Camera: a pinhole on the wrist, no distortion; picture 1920 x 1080 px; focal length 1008.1 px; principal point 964.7 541.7 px. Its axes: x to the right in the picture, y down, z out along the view. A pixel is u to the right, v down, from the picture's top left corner.
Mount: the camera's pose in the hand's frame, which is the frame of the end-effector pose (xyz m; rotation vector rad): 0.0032 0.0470 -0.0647 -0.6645 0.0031 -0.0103
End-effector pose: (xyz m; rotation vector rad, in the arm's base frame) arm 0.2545 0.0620 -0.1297 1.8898 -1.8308 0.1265
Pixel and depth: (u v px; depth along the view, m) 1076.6 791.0 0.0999
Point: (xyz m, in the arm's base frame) 0.1337 0.0527 -0.0859
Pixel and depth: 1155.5 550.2 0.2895
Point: -0.0015 -0.0519 -0.1814
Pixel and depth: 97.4 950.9 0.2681
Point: -0.0752 0.2437 -0.2031
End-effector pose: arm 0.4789 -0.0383 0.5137 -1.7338 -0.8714 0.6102
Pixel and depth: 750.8 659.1 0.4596
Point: 0.3221 -0.0263 0.0746
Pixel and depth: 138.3 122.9 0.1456
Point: 0.3668 -0.0967 0.3988
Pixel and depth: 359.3 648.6 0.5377
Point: 0.1555 -0.1810 0.0023
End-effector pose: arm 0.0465 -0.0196 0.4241 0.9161 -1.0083 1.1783
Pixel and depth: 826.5 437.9 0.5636
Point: -0.3614 -0.3772 0.4955
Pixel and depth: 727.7 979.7 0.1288
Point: -0.1246 -0.0023 0.4079
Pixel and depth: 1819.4 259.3 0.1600
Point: -0.0607 -0.0466 0.5885
